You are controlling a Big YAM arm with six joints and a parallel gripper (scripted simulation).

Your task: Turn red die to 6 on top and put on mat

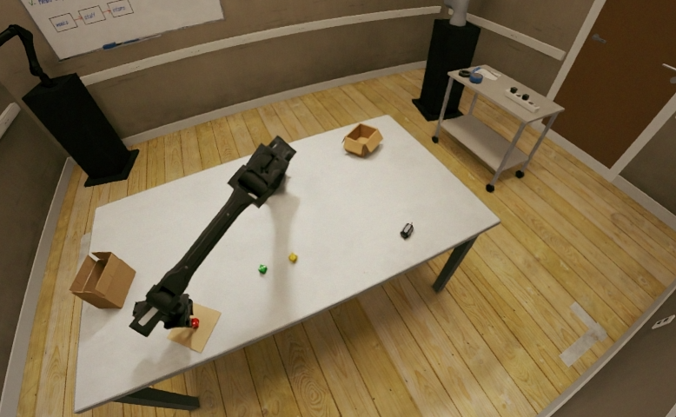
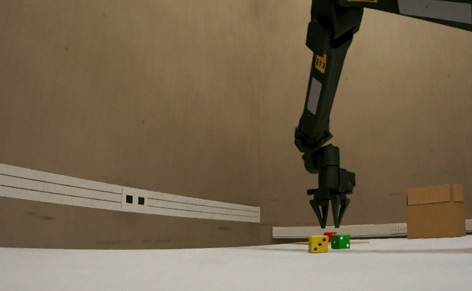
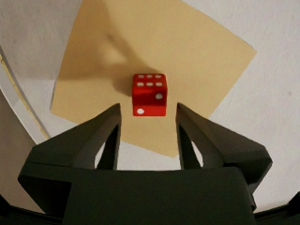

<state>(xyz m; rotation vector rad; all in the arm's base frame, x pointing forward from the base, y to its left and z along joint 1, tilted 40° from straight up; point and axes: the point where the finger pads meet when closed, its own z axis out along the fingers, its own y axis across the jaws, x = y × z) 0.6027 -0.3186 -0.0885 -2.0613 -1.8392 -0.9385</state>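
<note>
My gripper is now 30 mm above the red die. The rest, counted from my hand: tan mat (50 mm below); then green die (160 mm behind, 240 mm to the left, 30 mm below); then cardboard box (180 mm behind, 340 mm to the right, 20 mm above).
</note>
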